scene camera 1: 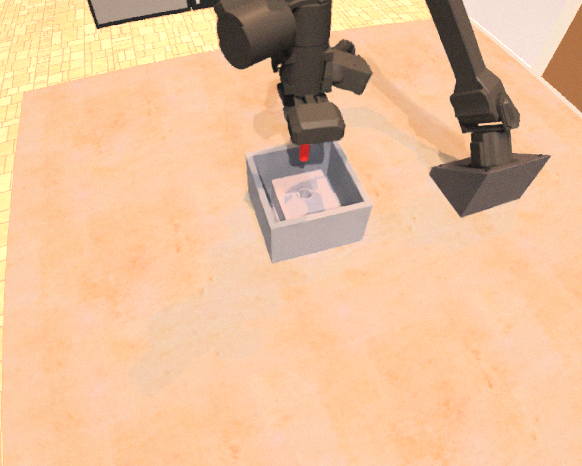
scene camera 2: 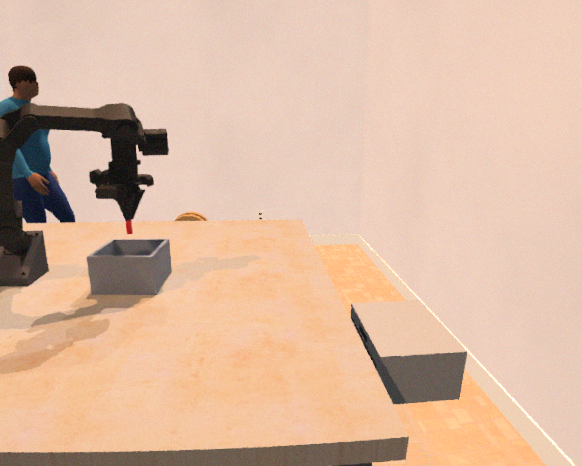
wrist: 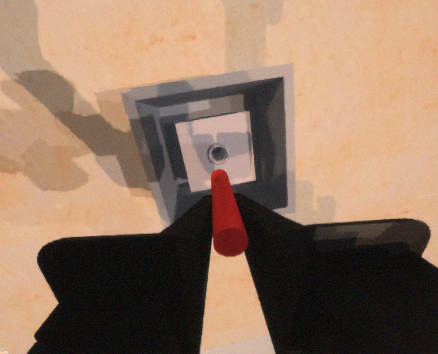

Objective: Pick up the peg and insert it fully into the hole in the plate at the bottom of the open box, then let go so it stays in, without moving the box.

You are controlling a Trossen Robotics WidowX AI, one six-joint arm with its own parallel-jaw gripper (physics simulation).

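Where they show: gripper, fingertip midpoint: (scene camera 2: 129, 219) (wrist: 222, 200); arm's base at its link origin: (scene camera 1: 493, 164) (scene camera 2: 18, 244).
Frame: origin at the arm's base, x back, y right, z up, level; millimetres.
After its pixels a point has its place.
Note:
A red peg (scene camera 1: 304, 152) {y 61, x -336, z 62 mm} (scene camera 2: 129, 227) {y 74, x -337, z 62 mm} (wrist: 228, 215) {y 69, x -326, z 116 mm} points down from my gripper (scene camera 2: 129, 218) {y 69, x -338, z 81 mm} (wrist: 222, 200) {y 69, x -338, z 81 mm}, which is shut on it. In the scene camera 2 view the peg's lower end is a little above the rim of the open grey box (scene camera 1: 316, 237) {y -20, x -340, z -44 mm} (scene camera 2: 122, 275) {y 140, x -331, z -40 mm} (wrist: 290, 150) {y -15, x -334, z 7 mm}. The peg looks nearly upright, with a slight tilt. A pale square plate (scene camera 1: 325, 189) {y 59, x -294, z -33 mm} (wrist: 197, 172) {y 92, x -349, z -33 mm} lies at the bottom of the box. Its round hole (scene camera 1: 305, 193) {y 68, x -326, z -42 mm} (wrist: 218, 153) shows just beyond the peg's far end in the wrist view. In the scene camera 1 view the fingertips are hidden behind the gripper's body.
The box stands on the tabletop (scene camera 1: 200, 325) {y -85, x -546, z -91 mm} (scene camera 2: 250, 350) {y 404, x -643, z -91 mm}. The arm's base (scene camera 1: 492, 182) {y -35, x -29, z 0 mm} (scene camera 2: 32, 260) {y 37, x -55, z -34 mm} stands beside the box. A person (scene camera 2: 37, 150) stands behind the arm. A grey block (scene camera 2: 425, 370) is beyond the table's right edge in the scene camera 2 view.

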